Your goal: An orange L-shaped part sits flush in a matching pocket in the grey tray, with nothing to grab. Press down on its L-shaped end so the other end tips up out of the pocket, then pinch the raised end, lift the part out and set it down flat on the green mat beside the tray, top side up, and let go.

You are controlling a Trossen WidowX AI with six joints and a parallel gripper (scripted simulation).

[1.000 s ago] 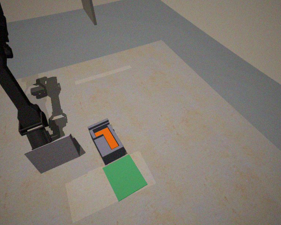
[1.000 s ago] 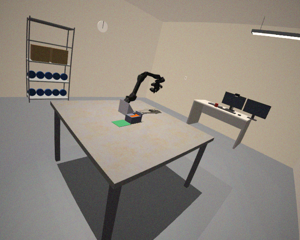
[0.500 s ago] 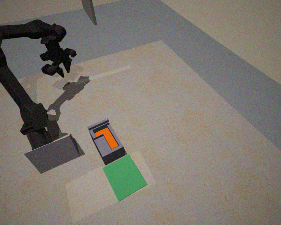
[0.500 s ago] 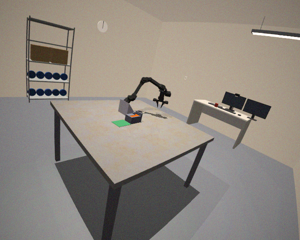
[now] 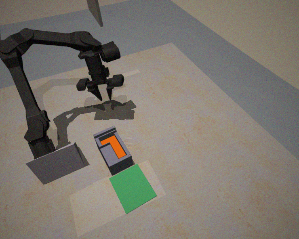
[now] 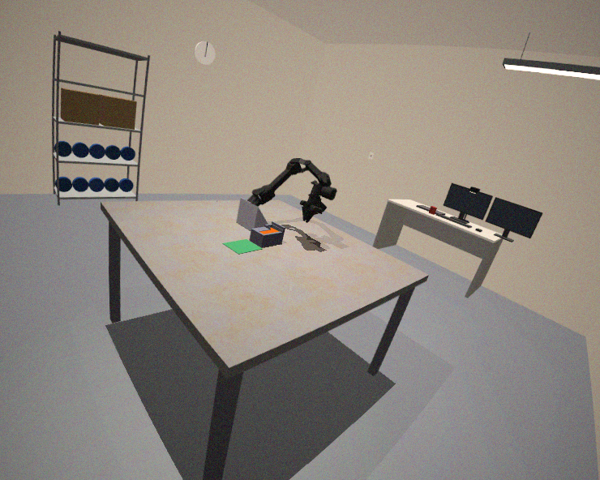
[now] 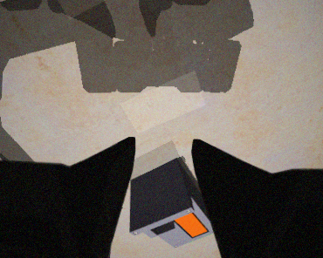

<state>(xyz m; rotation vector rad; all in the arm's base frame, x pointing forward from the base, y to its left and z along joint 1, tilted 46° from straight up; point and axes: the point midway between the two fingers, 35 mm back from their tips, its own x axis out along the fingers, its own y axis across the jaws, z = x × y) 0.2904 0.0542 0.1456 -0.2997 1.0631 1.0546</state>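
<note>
The orange L-shaped part is 190 mm to the right of my gripper tip, 80 mm behind it and 70 mm below it. Also, from my gripper tip: green mat 350 mm to the right, 130 mm below, 80 mm behind.
</note>
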